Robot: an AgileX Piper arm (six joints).
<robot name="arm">
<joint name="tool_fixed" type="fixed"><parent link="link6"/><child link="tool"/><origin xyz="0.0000 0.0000 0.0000" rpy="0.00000 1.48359 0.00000"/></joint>
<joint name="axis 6" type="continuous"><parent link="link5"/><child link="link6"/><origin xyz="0.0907 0.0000 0.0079" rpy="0.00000 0.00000 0.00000"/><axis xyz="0.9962 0 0.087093"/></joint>
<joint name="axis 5" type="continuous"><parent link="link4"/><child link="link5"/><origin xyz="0.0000 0.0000 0.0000" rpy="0.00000 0.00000 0.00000"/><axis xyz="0 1 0"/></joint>
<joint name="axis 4" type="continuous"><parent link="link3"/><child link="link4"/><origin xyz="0.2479 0.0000 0.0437" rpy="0.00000 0.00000 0.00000"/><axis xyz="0.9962 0 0.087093"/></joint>
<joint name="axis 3" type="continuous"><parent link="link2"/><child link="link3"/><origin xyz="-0.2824 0.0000 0.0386" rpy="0.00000 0.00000 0.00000"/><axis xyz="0 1 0"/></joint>
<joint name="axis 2" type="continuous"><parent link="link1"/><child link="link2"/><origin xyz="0.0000 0.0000 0.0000" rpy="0.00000 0.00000 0.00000"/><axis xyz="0 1 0"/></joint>
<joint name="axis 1" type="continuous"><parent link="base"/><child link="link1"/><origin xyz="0.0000 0.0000 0.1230" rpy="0.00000 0.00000 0.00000"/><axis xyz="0 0 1"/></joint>
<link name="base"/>
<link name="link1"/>
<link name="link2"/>
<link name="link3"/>
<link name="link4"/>
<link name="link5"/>
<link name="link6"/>
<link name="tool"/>
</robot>
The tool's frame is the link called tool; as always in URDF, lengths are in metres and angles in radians. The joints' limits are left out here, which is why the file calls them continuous.
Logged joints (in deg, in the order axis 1, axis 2, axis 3, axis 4, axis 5, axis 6), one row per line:
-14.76, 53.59, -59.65, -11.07, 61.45, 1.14
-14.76, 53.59, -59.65, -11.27, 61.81, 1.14
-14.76, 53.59, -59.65, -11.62, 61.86, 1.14
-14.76, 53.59, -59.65, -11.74, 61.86, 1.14
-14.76, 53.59, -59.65, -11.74, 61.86, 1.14
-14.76, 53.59, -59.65, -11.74, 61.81, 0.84
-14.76, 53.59, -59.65, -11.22, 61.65, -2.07
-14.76, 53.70, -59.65, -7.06, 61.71, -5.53
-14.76, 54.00, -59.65, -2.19, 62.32, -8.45
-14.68, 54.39, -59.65, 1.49, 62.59, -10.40
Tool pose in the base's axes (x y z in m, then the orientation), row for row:
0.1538, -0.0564, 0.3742, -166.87, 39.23, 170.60
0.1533, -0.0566, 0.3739, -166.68, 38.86, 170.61
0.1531, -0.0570, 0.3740, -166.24, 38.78, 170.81
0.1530, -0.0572, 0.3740, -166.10, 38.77, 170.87
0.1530, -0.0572, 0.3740, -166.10, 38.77, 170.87
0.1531, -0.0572, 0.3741, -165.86, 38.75, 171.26
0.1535, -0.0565, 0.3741, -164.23, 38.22, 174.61
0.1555, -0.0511, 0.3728, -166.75, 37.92, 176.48
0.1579, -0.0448, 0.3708, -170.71, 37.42, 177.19
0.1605, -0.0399, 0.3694, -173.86, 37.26, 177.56
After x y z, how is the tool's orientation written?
As angles about the fixed x, y, z axes (roll, pitch, yaw), in degrees.
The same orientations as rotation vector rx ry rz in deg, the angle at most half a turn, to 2 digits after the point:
17.28, 139.73, -20.24
17.33, 140.08, -20.48
17.27, 140.13, -20.94
17.26, 140.13, -21.09
17.26, 140.13, -21.09
16.88, 140.15, -21.22
13.40, 140.62, -21.82
9.99, 141.28, -17.92
7.40, 142.18, -12.74
5.62, 142.56, -8.67

